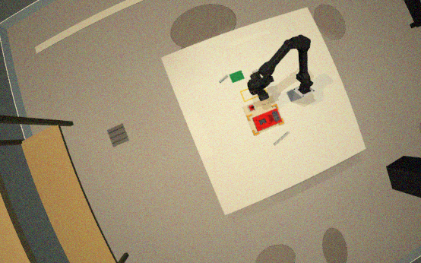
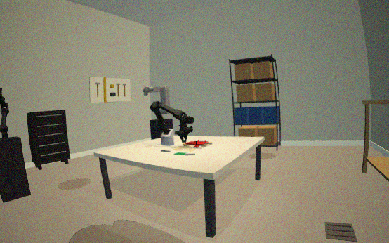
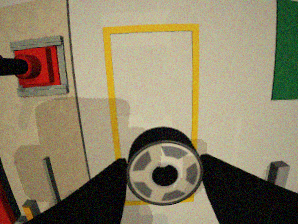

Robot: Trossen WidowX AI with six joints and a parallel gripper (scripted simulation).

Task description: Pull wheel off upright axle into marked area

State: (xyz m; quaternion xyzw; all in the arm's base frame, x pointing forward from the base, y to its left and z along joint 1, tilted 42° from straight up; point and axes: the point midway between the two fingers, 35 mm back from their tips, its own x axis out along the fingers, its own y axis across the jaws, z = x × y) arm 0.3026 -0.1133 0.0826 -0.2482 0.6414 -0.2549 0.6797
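Now: gripper tip right at the wheel. From my gripper tip the other things lie so: upright axle: 100 mm to the left, 70 mm ahead, 40 mm below.
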